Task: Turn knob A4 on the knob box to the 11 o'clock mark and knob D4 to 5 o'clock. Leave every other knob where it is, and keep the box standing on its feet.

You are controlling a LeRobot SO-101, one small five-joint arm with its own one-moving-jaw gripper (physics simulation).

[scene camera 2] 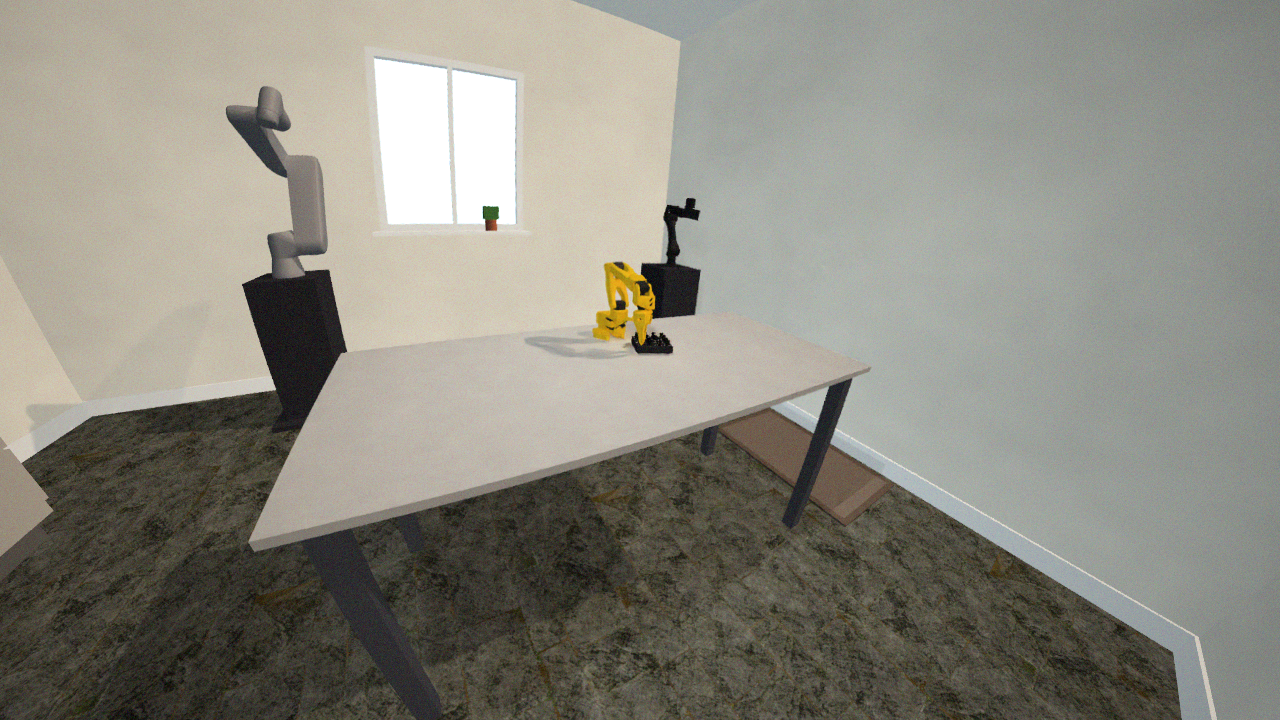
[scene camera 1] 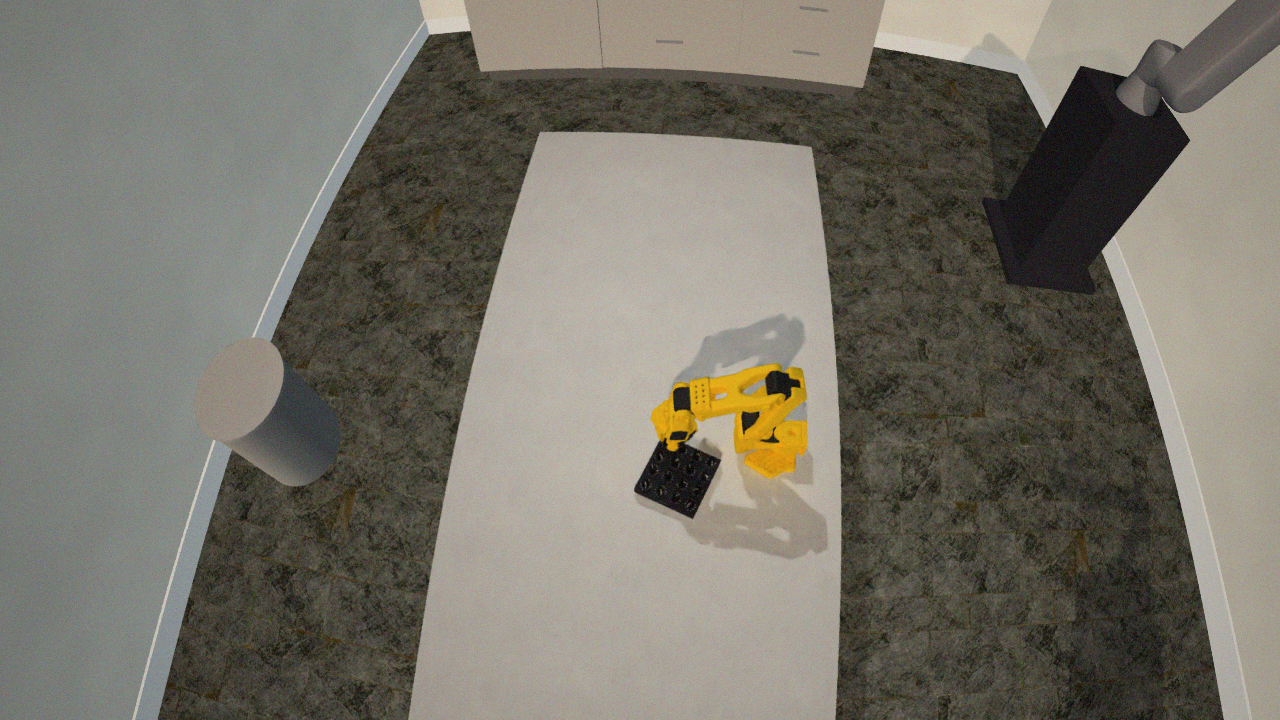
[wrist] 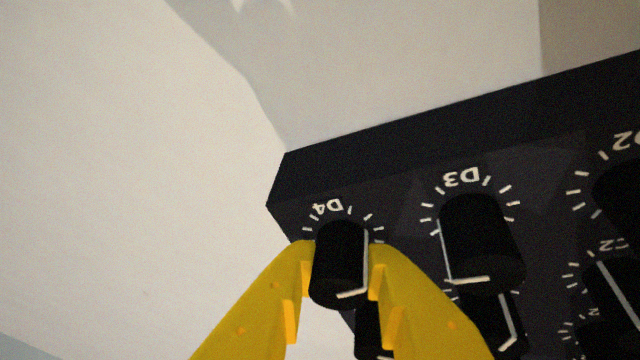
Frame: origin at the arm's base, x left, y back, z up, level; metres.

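Seen in the pictures: hand, its tool point: point(scene camera 2: 641, 343) point(scene camera 1: 663, 440) point(wrist: 314, 261); arm's base, origin of its link: point(scene camera 2: 611, 337) point(scene camera 1: 759, 447).
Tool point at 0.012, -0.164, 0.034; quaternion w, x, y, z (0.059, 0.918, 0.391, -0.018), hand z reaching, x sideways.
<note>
Offsets run from my tool point to a thing's top centre, as dx, dy, dz. "pt": to the spot under its first point. Level surfaces: height alone.
The black knob box @[+0.054, +0.028, +0.009] point(scene camera 1: 666, 504) point(scene camera 2: 653, 350) point(wrist: 400, 131) lies flat on the table, turned at an angle to its edges. My gripper point(scene camera 1: 672, 445) point(scene camera 2: 641, 342) point(wrist: 342, 265) is shut on knob D4 @[+0.002, +0.006, +0.009] point(wrist: 339, 250), its two yellow jaws pressing on both sides at the box's corner. The white line of D4 runs down its right side in the wrist view, by the right jaw. The label D4 appears upside down beyond the knob; the exact mark it points to is hard to tell. Knob A4 does not show in the wrist view, and its pointer cannot be made out in the scene views.
Knob D3 @[+0.012, +0.031, +0.008] point(wrist: 475, 230) stands right beside the right jaw. Another knob @[+0.027, -0.004, +0.009] point(wrist: 366, 325) shows partly behind the jaws, and knob C2 @[pt +0.041, +0.044, -0.003] point(wrist: 607, 285) is at the right. The arm's base stands on the table @[dz -0.034] point(scene camera 1: 626, 268) point(scene camera 2: 501, 402) near its edge, beside the box.
</note>
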